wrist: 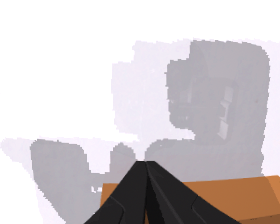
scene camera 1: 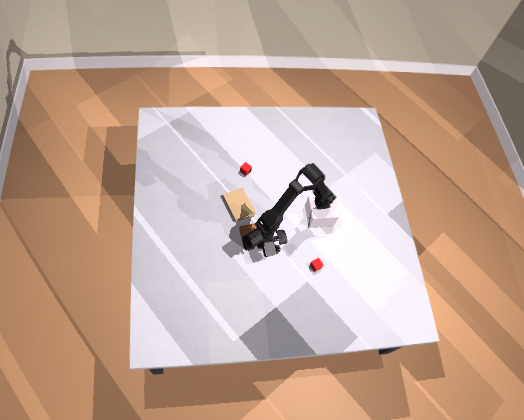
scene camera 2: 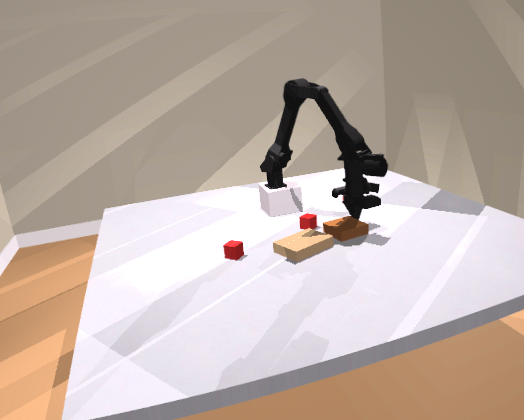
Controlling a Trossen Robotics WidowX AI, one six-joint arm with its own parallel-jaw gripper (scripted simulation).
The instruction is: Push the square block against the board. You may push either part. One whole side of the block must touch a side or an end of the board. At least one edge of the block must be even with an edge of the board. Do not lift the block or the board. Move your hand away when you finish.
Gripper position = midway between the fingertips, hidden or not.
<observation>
In view: my gripper (scene camera 2: 356, 222), an orange square block (scene camera 2: 342, 229) and a tan board (scene camera 2: 299, 246).
My gripper shows as well in the wrist view (wrist: 144, 170). The wrist view misses the tan board: it is out of frame.
</observation>
